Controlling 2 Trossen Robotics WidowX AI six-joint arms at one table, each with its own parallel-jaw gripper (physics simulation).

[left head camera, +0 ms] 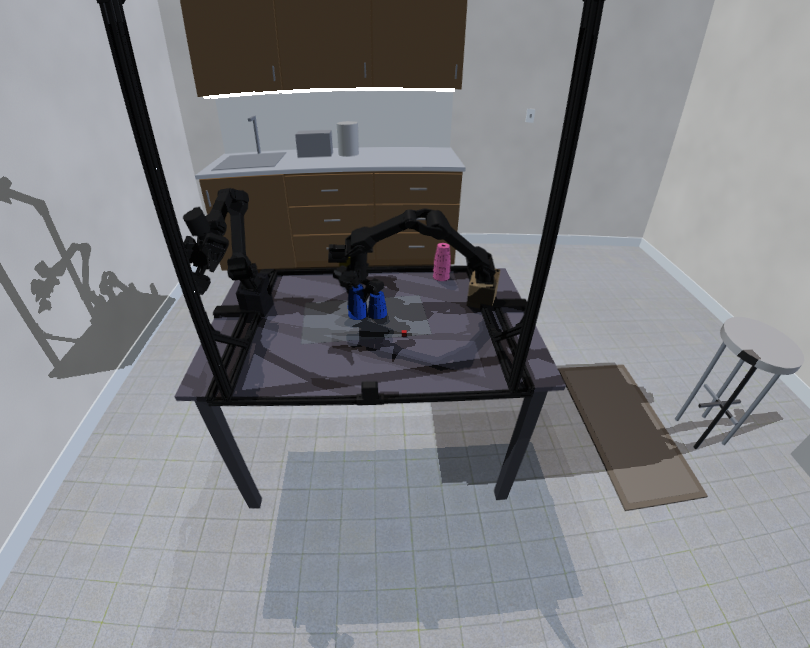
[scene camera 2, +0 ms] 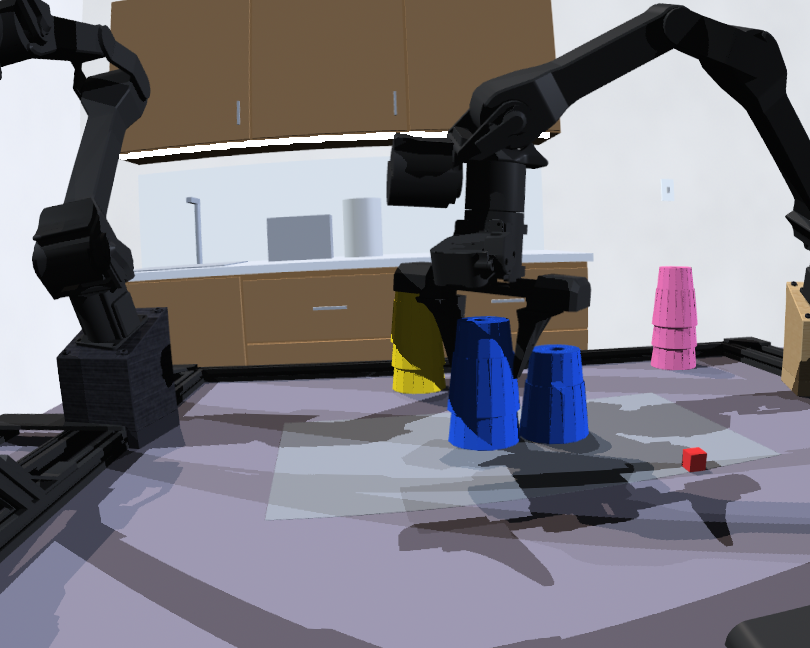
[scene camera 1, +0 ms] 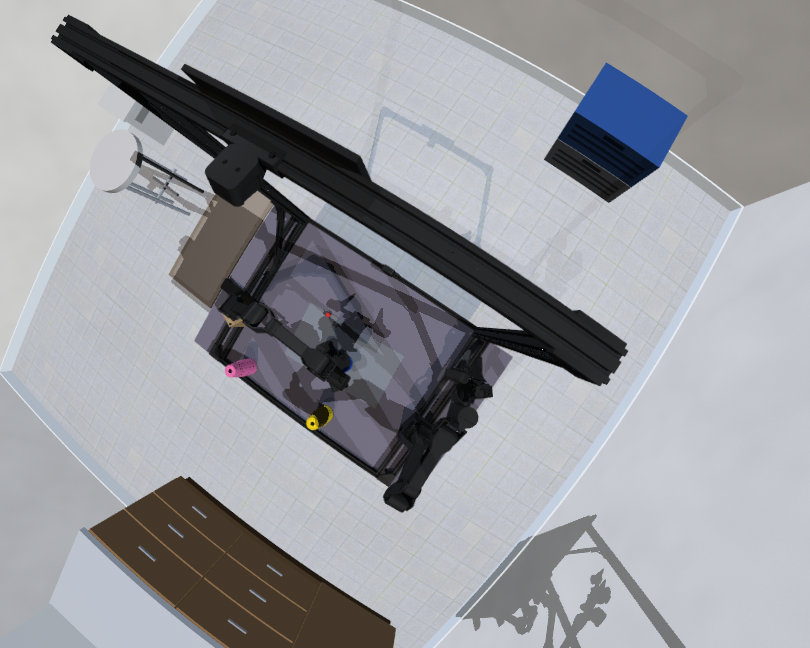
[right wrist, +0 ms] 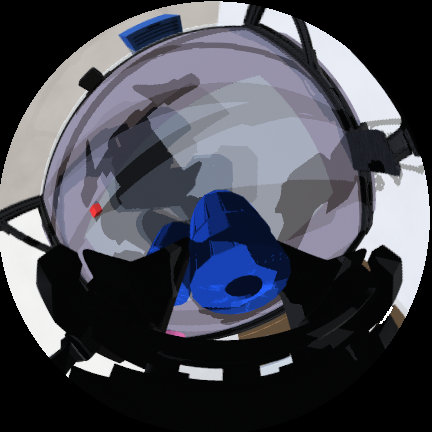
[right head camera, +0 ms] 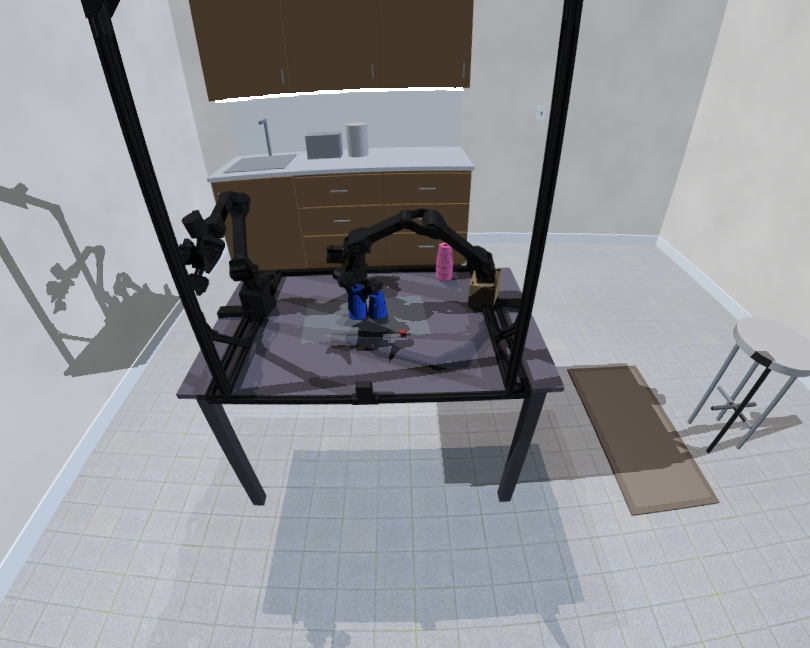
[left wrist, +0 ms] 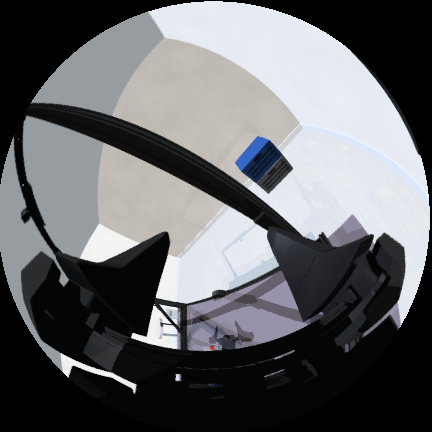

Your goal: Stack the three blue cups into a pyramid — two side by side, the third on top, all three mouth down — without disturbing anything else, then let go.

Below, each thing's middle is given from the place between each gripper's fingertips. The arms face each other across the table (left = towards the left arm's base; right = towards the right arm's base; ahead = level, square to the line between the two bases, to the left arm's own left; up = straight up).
Labels:
Now: the pale mat [scene camera 2: 337, 468] 31 cm ahead of my left hand, 40 cm to the right of it and 35 cm below it.
The pale mat lies 20 mm behind my right hand, 20 mm to the right of it and 70 mm below it.

